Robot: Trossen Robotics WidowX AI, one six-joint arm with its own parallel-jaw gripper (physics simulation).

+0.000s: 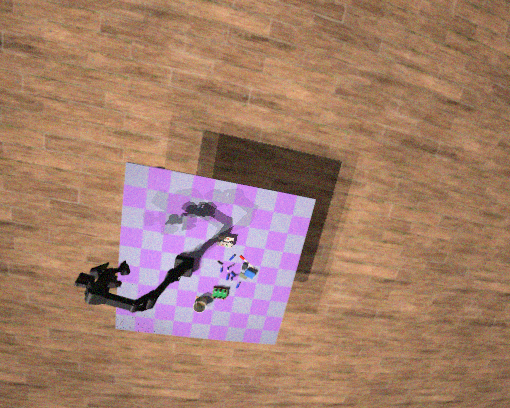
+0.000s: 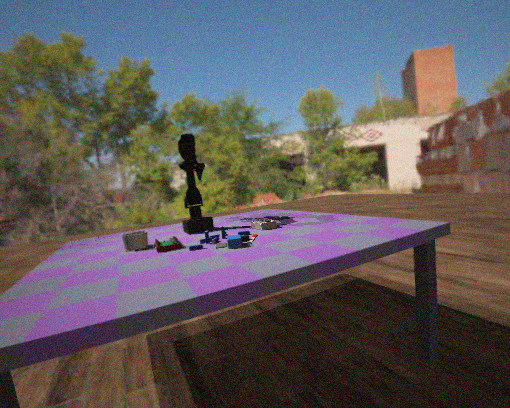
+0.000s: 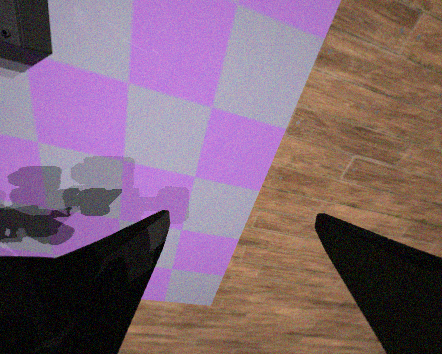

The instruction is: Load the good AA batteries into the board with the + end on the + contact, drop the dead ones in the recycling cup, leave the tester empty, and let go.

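Places are measured from the arm's base along level axes (x ahead, y left, z up), in millimetres.
Pixels of known places: gripper, fingertip midpoint: point(image 1: 117, 261) point(image 2: 196, 180) point(image 3: 242, 218); arm's base at its link origin: point(image 1: 181, 268) point(image 2: 196, 219).
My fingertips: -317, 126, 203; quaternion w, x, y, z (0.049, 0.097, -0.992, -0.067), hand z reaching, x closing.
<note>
Ahead of a thing's pixels: the offset from my fingertips to its top centre, as dx, dy, dz. Level surfaces: height alone.
My gripper point(image 1: 114, 266) point(image 3: 242, 218) is open and empty. It hangs high over the table's left edge, well apart from the objects. Several small blue batteries lie loosely grouped near the table's middle, including one blue battery @[+734, -266, -248] point(image 1: 238, 285) point(image 2: 196, 247) near the board; a few look upright. The green board @[+604, -338, -224] point(image 1: 220, 292) point(image 2: 167, 243) has a dark red rim. The round grey cup @[+467, -436, -202] point(image 1: 200, 305) point(image 2: 135, 241) stands beside it. A blue block-like device @[+809, -152, -232] point(image 1: 251, 273) point(image 2: 235, 242) has a red-tipped part near it; I cannot tell if it is the tester. Charge marks and + ends are too small to read.
A pale, flat object @[+601, +92, -219] point(image 1: 227, 241) point(image 2: 264, 225) lies beyond the batteries, near my arm's shadow. My arm's black base point(image 1: 184, 264) point(image 2: 198, 225) stands on the checkered table @[dz -262] point(image 1: 292, 212) point(image 2: 320, 260). Wooden floor surrounds the table.
</note>
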